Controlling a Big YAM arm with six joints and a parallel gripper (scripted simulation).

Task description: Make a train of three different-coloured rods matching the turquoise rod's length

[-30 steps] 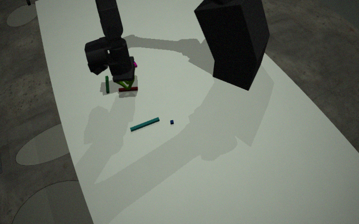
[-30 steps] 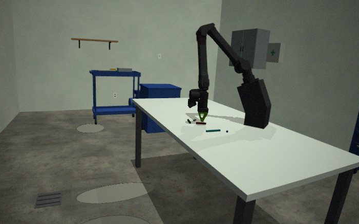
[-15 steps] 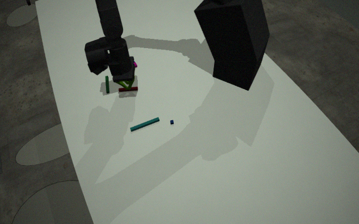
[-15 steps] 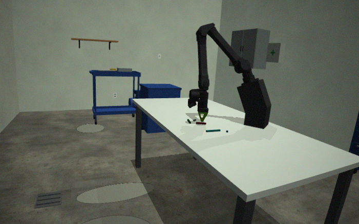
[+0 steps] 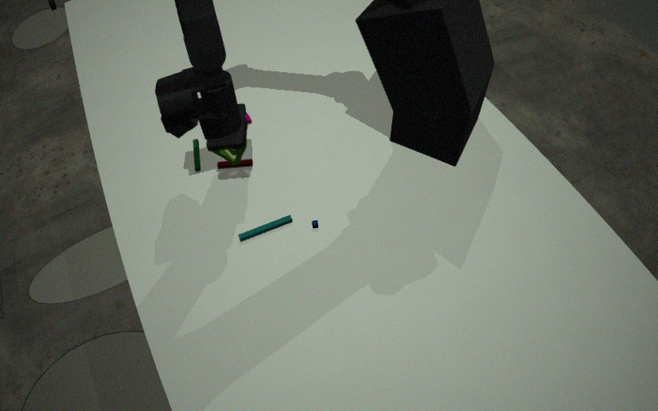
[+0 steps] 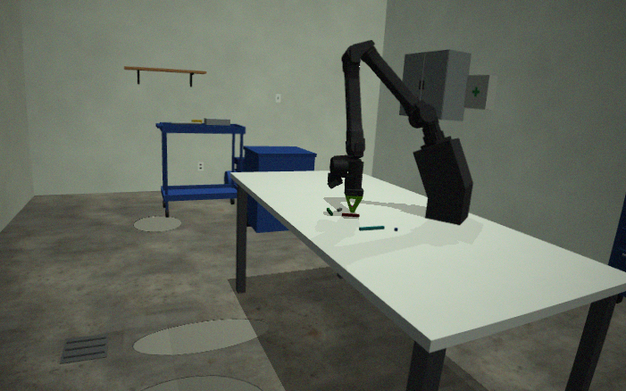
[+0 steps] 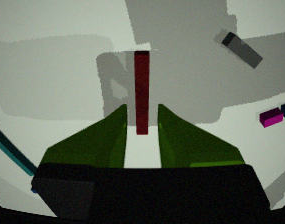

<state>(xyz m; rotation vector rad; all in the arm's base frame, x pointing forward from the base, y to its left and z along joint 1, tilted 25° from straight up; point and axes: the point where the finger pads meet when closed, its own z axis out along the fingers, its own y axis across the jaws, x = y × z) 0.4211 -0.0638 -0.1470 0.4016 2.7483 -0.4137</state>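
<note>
Right now the red rod is 2 cm below my hand. From my hand the other things lie so: green rod (7 cm ahead, 6 cm to the right, 2 cm below); magenta rod (11 cm to the right, 6 cm behind, 2 cm below); grey rod (8 cm to the right, 2 cm below, 2 cm ahead).
</note>
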